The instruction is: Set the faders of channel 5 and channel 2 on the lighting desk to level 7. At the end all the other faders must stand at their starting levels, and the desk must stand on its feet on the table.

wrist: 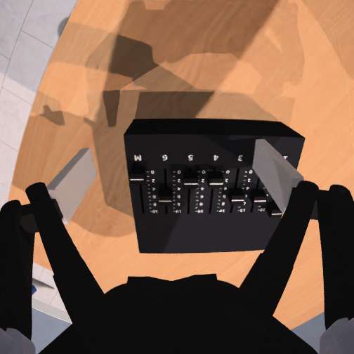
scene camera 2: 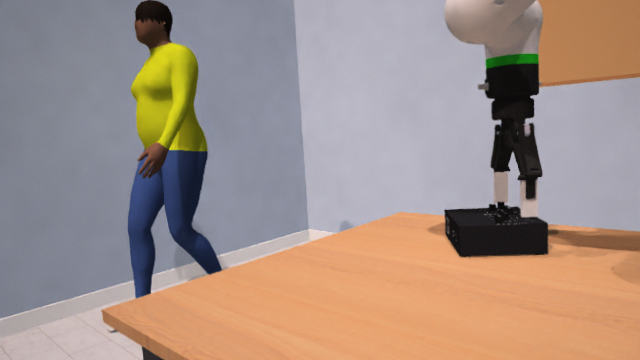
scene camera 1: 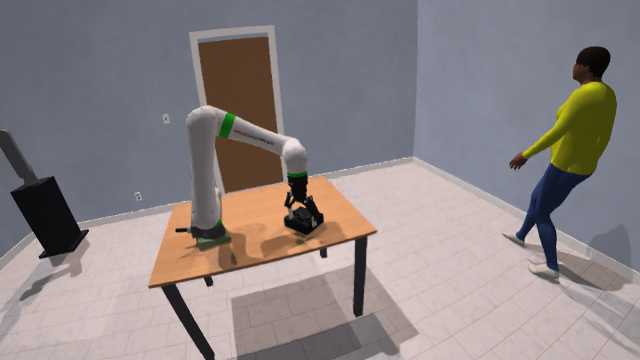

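Pixels of known places: gripper, fingertip midpoint: (scene camera 2: 513, 209) (scene camera 1: 302, 222); arm's base, link origin: (scene camera 1: 211, 231).
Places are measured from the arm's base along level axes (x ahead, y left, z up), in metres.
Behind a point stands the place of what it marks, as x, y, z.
Note:
The black lighting desk (scene camera 1: 303, 227) {0.466, -0.182, 0.009} (scene camera 2: 505, 241) {0.451, -0.028, -0.008} (wrist: 200, 237) stands upright on the table. In the wrist view its labels are upside down. The channel 5 fader (wrist: 190, 183) stands near level 3, and the channel 2 fader (wrist: 259, 200) around 6 to 7, hard to read exactly. Fader M (wrist: 137, 179) and fader 4 (wrist: 216, 183) stand low on the scale; fader 6 (wrist: 165, 201), fader 3 (wrist: 237, 199) and fader 1 (wrist: 276, 213) stand higher. My gripper (scene camera 1: 303, 215) {0.472, -0.155, 0.023} (scene camera 2: 515, 207) {0.472, -0.155, 0.023} (wrist: 172, 156) is wide open and empty over the desk. Its right finger hides label 2 and part of channel 1.
The wooden table (scene camera 1: 255, 200) {0.292, 0.314, -0.035} (scene camera 2: 350, 300) {0.570, 0.261, -0.035} carries the arm's base (scene camera 1: 212, 240) {0.003, -0.085, 0.000} at the left in scene camera 1. A person (scene camera 1: 585, 130) (scene camera 2: 167, 110) in a yellow top stands away from the table. A black pedestal (scene camera 1: 49, 217) stands at the far left.

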